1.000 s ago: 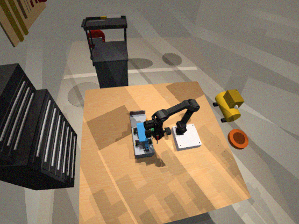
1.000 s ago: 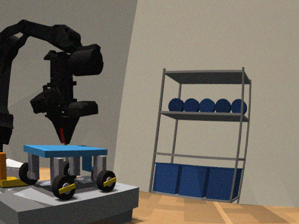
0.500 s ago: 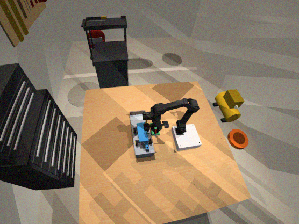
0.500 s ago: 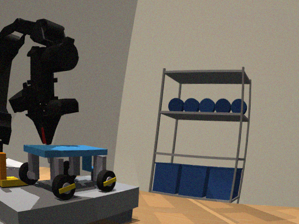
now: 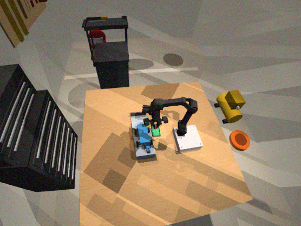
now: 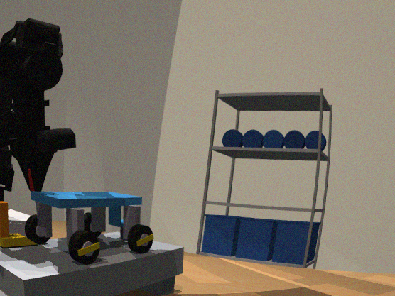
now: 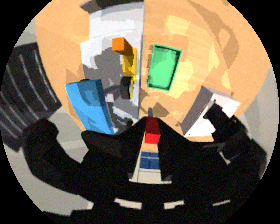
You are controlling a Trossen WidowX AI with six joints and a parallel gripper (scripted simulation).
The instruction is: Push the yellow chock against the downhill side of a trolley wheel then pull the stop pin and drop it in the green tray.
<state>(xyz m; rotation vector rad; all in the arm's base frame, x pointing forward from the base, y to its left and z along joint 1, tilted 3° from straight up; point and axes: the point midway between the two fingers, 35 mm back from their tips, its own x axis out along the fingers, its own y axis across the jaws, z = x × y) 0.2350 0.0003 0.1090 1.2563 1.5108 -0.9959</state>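
The green tray is 15 cm below my gripper tip, 6 cm to the right of it and 2 cm behind it. Also, from my gripper tip: red-headed stop pin right at my gripper tip; then blue-topped trolley 10 cm ahead, 5 cm to the left, 3 cm below; then yellow chock 6 cm to the right, 6 cm below, 6 cm ahead.
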